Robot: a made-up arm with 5 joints.
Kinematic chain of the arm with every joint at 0, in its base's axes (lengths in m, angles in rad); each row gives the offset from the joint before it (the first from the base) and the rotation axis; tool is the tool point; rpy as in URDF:
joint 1: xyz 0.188 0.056 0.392 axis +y
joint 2: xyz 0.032 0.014 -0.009 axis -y
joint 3: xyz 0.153 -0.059 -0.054 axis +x
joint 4: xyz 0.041 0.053 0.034 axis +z
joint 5: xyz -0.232 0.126 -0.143 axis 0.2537 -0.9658 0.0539
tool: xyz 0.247 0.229 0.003 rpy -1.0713 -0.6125 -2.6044
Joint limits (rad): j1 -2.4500..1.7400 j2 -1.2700..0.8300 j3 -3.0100..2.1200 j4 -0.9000..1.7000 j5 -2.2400..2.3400
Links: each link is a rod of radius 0.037 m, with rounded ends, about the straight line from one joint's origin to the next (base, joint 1, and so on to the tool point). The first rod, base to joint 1, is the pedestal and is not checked.
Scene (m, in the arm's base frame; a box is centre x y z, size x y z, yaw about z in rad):
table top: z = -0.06
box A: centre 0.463 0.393 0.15 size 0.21 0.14 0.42 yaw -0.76
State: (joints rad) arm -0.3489 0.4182 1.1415 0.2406 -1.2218
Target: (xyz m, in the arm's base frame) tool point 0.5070 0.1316 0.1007
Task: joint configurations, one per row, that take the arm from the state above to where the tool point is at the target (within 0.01 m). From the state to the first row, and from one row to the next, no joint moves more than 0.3 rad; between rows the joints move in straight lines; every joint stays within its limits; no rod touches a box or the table.
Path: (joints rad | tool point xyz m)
1: -0.1640 0.4868 1.2963 0.4838 -0.9359 | 0.1176 0.4258 0.4725
2: 0.0209 0.5555 1.4511 0.7271 -0.6500 | 0.0792 0.3300 0.5173
3: 0.2058 0.6241 1.6059 0.9703 -0.3642 | 0.0527 0.2145 0.5254
4: 0.3907 0.6927 1.7607 1.2135 -0.0783 | 0.0410 0.1018 0.4831
5: 0.5757 0.7614 1.9155 1.4568 0.2076 | 0.0436 0.0199 0.3913
6: 0.7606 0.8300 2.0702 1.7000 0.4935 | 0.0598 -0.0092 0.2669
7: 0.5679 0.7823 1.8078 1.6423 0.2812 | 0.0579 0.0281 0.3115
8: 0.3753 0.7346 1.5454 1.5845 0.0689 | 0.0611 0.0981 0.3199
9: 0.1826 0.6869 1.2829 1.5268 -0.1435 | 0.0881 0.1769 0.2865
10: -0.0100 0.6392 1.0205 1.4690 -0.3558 | 0.1532 0.2373 0.2236
11: -0.2027 0.5915 0.7581 1.4113 -0.5681 | 0.2574 0.2564 0.1556
12: -0.3954 0.5439 0.4956 1.3535 -0.7804 | 0.3851 0.2211 0.1089
13: -0.5880 0.4962 0.2332 1.2958 -0.9928 | 0.5070 0.1316 0.1007

